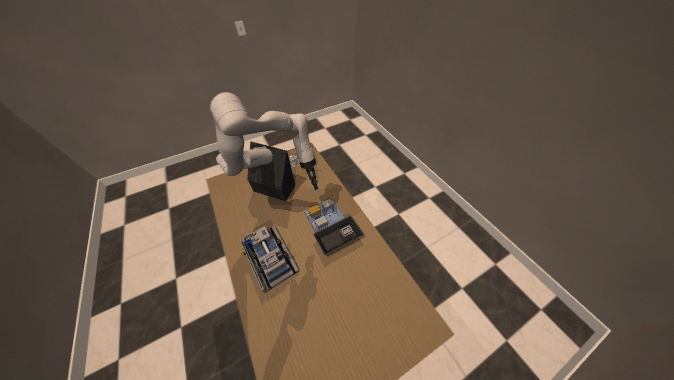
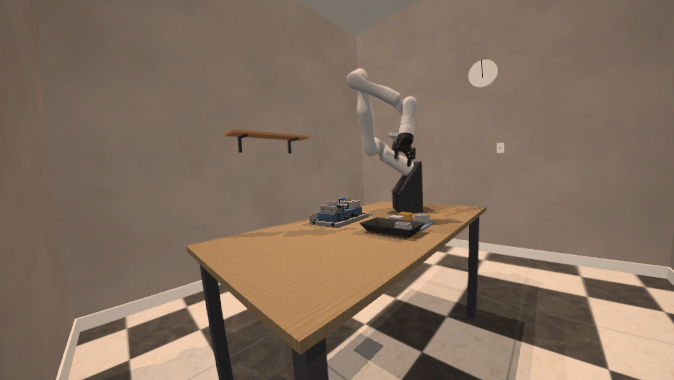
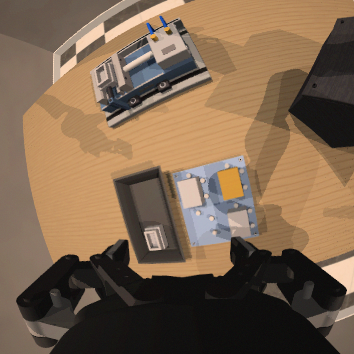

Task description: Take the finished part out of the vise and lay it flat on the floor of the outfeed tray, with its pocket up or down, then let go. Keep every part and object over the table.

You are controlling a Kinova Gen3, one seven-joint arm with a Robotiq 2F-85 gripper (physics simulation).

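Frame: origin at the arm's base, x ahead, y left, z up, level; centimetres.
Seen in the pictures: gripper, between the fingertips: (image 1: 314, 184) (image 2: 402, 163) (image 3: 179, 250); arm's base, origin of its link: (image 1: 265, 156) (image 2: 409, 170).
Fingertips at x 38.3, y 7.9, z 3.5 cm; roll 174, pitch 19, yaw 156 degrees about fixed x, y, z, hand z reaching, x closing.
Note:
Offsets run from my fingertips to a thing's top centre.
The blue and grey vise @[dx +4.2, dy -35.1, dz -19.4 cm] (image 1: 262, 233) (image 2: 340, 215) (image 3: 171, 52) stands on the table. A light grey part @[dx +11.0, dy -35.3, dz -17.8 cm] (image 1: 271, 260) (image 3: 103, 75) with a square pocket facing up sits at the vise's jaw end. The dark outfeed tray (image 1: 332, 243) (image 2: 387, 232) (image 3: 144, 200) stands apart from the vise. Another light grey part @[dx +19.0, dy +5.2, dz -24.6 cm] (image 1: 346, 230) (image 2: 403, 225) (image 3: 155, 238) lies flat inside the tray near one end, pocket up. My gripper (image 1: 315, 188) (image 2: 404, 161) (image 3: 179, 250) is open and empty, high above the table, away from the vise.
A light blue board (image 3: 201, 231) with pegs stands beside the tray, holding a white block @[dx +5.4, dy -2.3, dz -24.9 cm] (image 1: 321, 221) (image 3: 190, 193), an orange block @[dx -3.4, dy -0.8, dz -24.9 cm] (image 1: 314, 210) (image 3: 230, 183) and a grey block @[dx -1.9, dy +8.1, dz -24.9 cm] (image 1: 328, 204) (image 3: 239, 222). The black robot stand (image 1: 270, 175) (image 2: 410, 192) (image 3: 330, 90) rises behind.

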